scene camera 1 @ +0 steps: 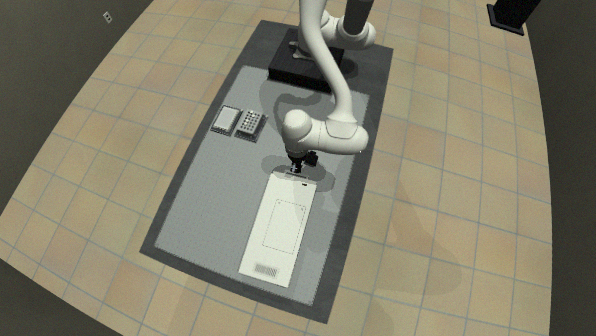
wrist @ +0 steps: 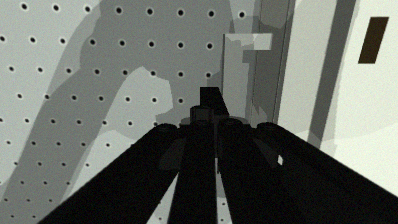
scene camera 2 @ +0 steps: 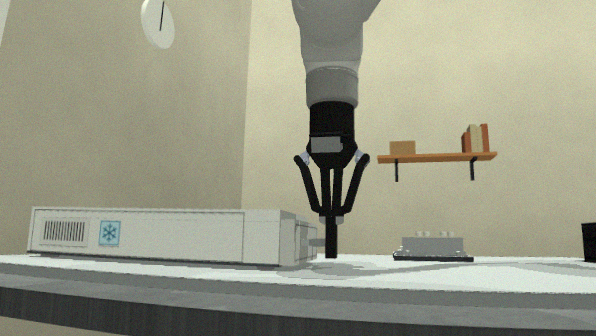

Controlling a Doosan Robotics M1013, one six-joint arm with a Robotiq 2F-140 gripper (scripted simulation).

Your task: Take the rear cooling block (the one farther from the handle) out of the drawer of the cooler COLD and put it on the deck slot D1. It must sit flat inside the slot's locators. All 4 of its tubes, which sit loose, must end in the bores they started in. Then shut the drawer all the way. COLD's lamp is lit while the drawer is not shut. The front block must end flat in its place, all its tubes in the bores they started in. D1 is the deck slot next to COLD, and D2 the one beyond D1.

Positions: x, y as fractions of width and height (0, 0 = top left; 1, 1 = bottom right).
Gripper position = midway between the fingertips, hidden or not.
Observation:
I see my gripper (scene camera 2: 0.56, 0.77) and a white cooler (scene camera 2: 0.45, 0.71).
The white cooler is seen too in scene camera 1 (scene camera 1: 0.46, 0.75) and in the wrist view (wrist: 0.81, 0.35). My gripper shows as well in the wrist view (wrist: 0.52, 0.46).

